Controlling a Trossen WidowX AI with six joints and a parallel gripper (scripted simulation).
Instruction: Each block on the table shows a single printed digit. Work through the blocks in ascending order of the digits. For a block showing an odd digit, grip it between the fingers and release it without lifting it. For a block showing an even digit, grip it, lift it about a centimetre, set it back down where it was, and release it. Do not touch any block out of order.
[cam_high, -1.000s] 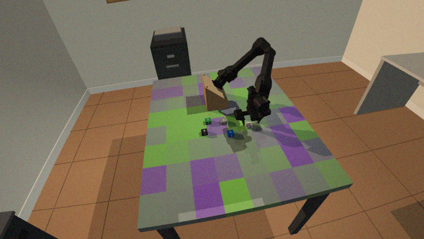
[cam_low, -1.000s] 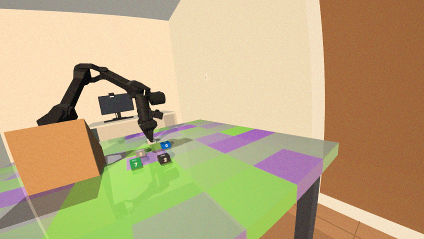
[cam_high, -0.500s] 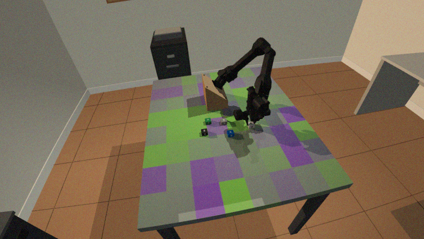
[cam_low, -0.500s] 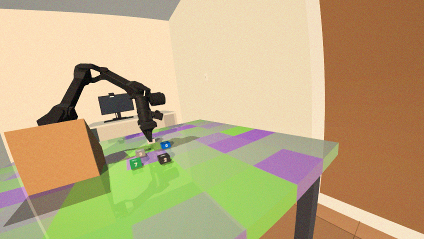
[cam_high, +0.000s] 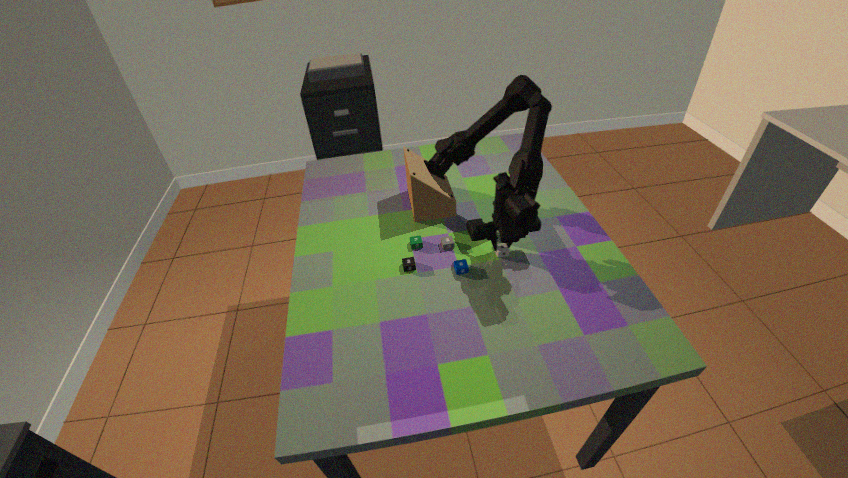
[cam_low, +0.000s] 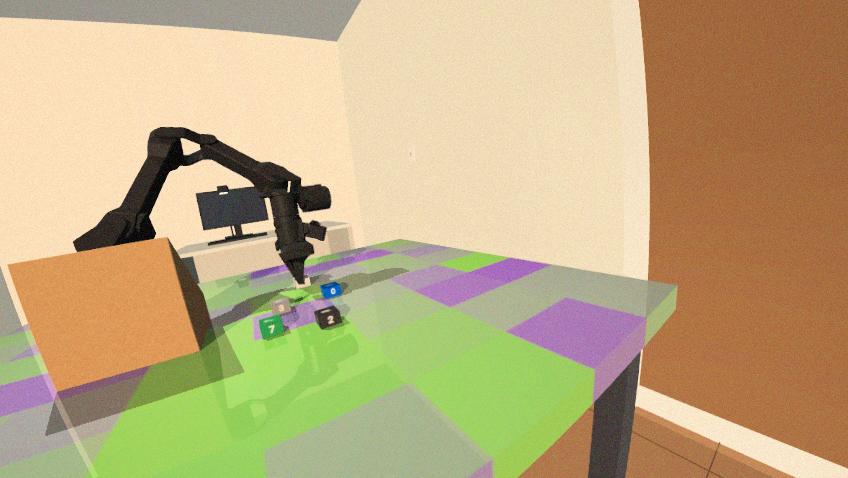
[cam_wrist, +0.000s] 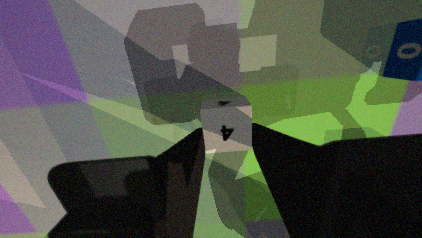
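Right now my gripper tip is 110 mm past the green block and 210 mm to the left of it. Round my gripper tip: grey block (70 mm behind, 130 mm to the right); then white block (10 mm ahead); then blue block (30 mm ahead, 130 mm to the right).
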